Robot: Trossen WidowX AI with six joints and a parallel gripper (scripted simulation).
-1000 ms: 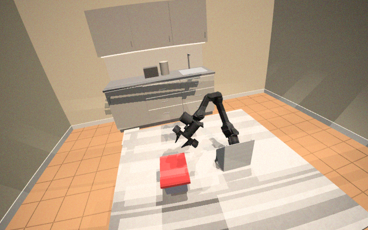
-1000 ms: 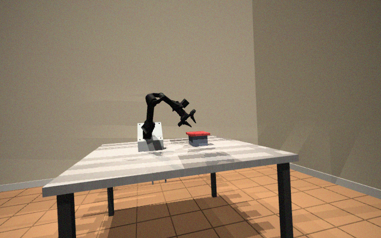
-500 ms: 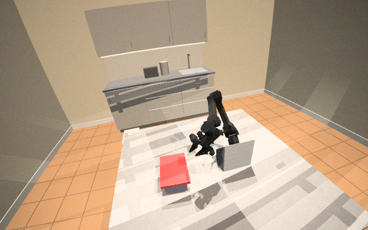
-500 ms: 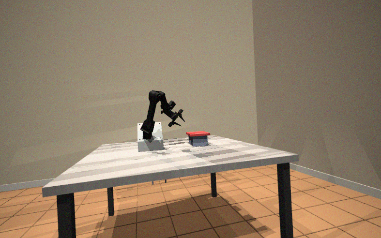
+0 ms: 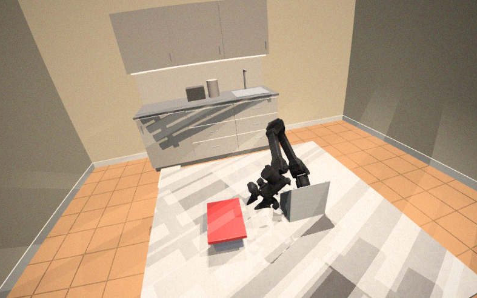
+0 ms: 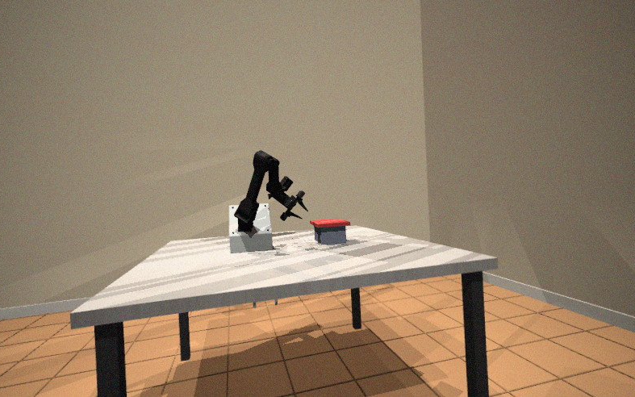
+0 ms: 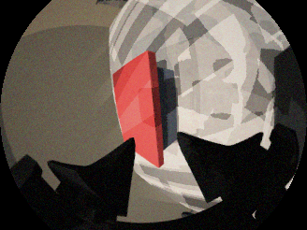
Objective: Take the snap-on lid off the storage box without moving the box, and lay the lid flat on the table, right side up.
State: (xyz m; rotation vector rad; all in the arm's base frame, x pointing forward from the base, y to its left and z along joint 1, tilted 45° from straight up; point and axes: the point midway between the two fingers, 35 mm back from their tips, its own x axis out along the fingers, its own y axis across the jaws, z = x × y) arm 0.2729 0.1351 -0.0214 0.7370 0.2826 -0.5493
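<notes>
Now: gripper tip 130 mm short of the red lid, 50 mm above it and 10 mm to the right of it. From my gripper tip the other things lie so: storage box: 130 mm ahead, 100 mm below, 10 mm to the left.
</notes>
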